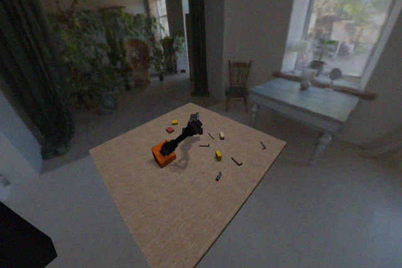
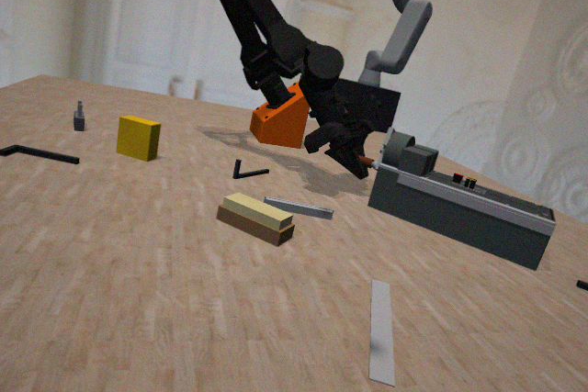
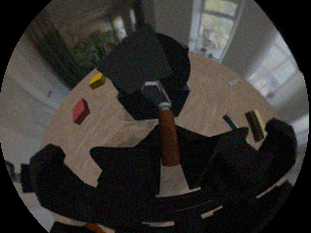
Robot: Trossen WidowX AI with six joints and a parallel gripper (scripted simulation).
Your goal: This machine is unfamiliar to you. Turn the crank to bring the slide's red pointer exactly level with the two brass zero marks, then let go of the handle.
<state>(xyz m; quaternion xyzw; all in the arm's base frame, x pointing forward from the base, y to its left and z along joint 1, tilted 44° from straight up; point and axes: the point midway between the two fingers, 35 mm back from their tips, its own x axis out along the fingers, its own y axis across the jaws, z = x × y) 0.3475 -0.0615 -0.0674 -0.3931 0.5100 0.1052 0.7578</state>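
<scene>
Right now my gripper tip is 30 mm below the brown crank handle, 20 mm past it and 10 mm to the left of it. Also, from my gripper tip: red pointer (110 mm ahead, 90 mm to the left, 50 mm above); red block (250 mm to the left, 80 mm behind, 20 mm below); grey bar (160 mm to the right, 80 mm ahead, 30 mm below).
</scene>
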